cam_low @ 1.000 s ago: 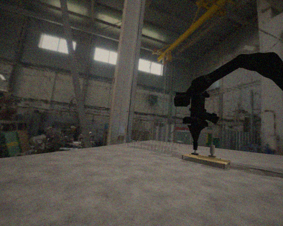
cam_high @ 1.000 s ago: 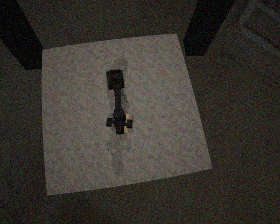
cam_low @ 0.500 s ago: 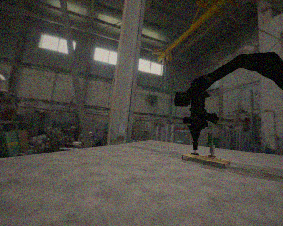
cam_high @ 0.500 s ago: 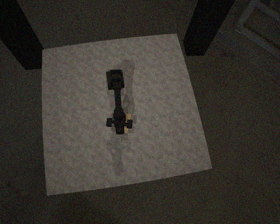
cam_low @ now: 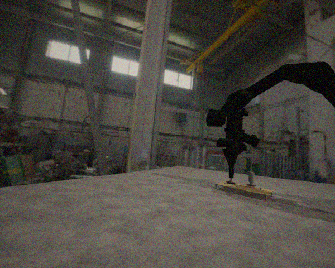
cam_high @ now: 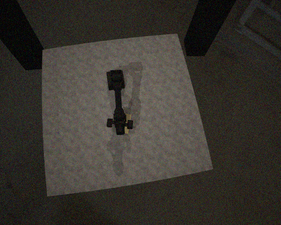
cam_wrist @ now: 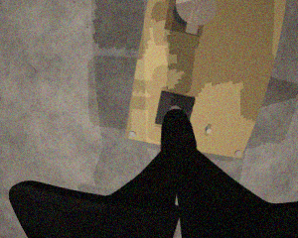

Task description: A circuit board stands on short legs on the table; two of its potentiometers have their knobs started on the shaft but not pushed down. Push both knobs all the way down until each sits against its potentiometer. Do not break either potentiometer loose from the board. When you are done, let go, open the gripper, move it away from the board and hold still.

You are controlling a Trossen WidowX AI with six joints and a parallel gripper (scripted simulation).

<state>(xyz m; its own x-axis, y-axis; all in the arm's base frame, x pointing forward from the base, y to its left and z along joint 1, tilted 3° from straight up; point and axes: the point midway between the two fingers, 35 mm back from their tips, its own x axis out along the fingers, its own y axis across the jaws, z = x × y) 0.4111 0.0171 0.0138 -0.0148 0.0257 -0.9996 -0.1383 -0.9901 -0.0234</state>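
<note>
My gripper tip is 10 mm above the dark knob. The rest, counted from my gripper tip: white knob (70 mm behind, 10 mm to the left, 20 mm below).
</note>
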